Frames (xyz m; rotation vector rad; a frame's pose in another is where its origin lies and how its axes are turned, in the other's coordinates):
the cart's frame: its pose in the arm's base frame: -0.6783 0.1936 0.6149 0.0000 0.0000 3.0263
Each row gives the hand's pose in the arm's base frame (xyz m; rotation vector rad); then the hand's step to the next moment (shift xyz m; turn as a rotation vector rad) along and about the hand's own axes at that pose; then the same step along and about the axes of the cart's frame.
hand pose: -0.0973 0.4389 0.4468 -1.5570 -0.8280 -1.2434
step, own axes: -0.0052 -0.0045 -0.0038 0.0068 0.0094 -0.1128
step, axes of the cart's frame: 0.0064 0.0026 -0.0037 0.0137 0.1122 0.0084
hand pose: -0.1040 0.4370 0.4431 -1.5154 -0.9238 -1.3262
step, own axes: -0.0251 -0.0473 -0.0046 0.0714 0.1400 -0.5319
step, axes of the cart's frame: 0.0504 -0.0057 -0.0177 -0.0335 0.5498 0.0646
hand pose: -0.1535 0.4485 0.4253 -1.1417 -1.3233 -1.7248
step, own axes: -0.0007 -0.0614 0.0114 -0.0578 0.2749 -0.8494
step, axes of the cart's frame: 0.0544 -0.0208 -0.0226 -0.1671 0.8782 -0.0358
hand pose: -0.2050 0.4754 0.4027 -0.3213 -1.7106 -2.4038
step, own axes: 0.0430 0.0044 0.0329 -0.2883 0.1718 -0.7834
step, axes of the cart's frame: 0.0408 -0.0244 0.0262 -0.3537 0.7562 -0.1715
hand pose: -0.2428 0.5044 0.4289 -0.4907 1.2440 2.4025
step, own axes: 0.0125 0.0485 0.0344 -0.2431 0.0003 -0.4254
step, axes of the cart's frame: 0.0392 -0.0005 0.0464 -0.3075 0.3632 -0.1166
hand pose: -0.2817 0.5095 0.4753 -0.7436 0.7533 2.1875
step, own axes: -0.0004 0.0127 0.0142 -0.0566 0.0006 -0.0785
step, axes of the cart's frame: 0.0135 -0.0006 0.0134 -0.0639 0.0715 -0.0133
